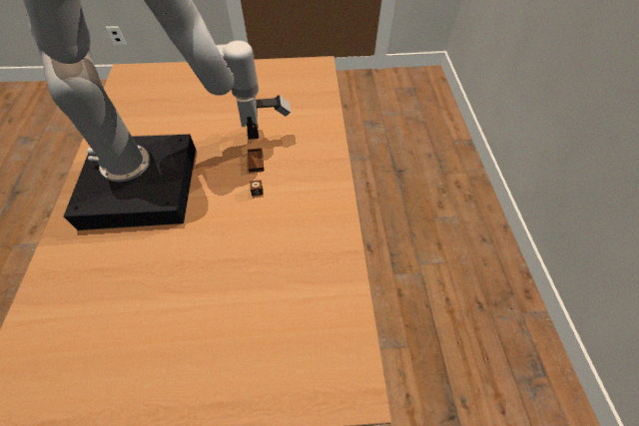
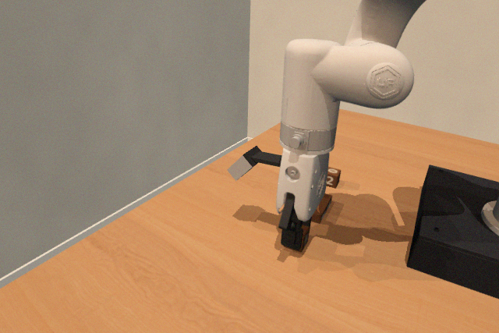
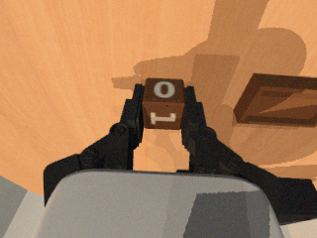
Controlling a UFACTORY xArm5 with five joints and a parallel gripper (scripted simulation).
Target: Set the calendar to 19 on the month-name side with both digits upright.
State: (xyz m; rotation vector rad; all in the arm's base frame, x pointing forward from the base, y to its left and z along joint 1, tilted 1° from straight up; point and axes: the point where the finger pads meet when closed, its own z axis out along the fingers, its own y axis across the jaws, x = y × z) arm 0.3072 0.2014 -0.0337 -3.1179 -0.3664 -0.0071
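Now: the brown date cube 22 cm to the right of my hand, 5 cm ahead of it and 1 cm below it. Also, from my hand: tray: 11 cm to the right, 2 cm below, 2 cm ahead.
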